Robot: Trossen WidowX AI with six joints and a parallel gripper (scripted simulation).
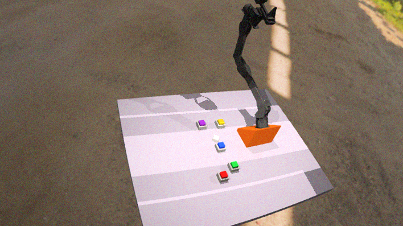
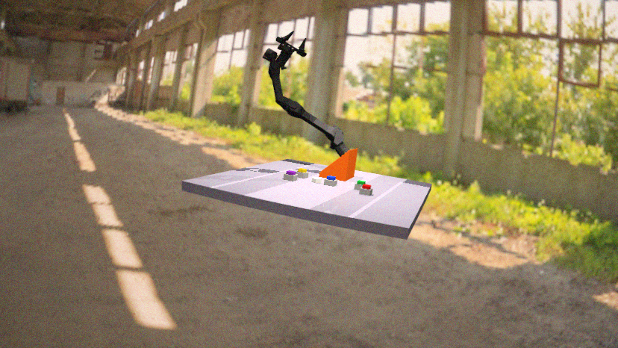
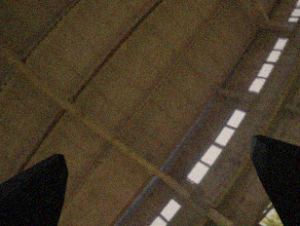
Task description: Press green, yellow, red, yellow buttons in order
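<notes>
Right now the green button is 25 cm ahead of my gripper tip, 48 cm to the left of it and 71 cm below it. The rest, counted from my gripper tip: yellow button 19 cm ahead, 18 cm to the left, 71 cm below; blue button 27 cm ahead, 34 cm to the left, 71 cm below; purple button 31 cm ahead, 16 cm to the left, 71 cm below.
</notes>
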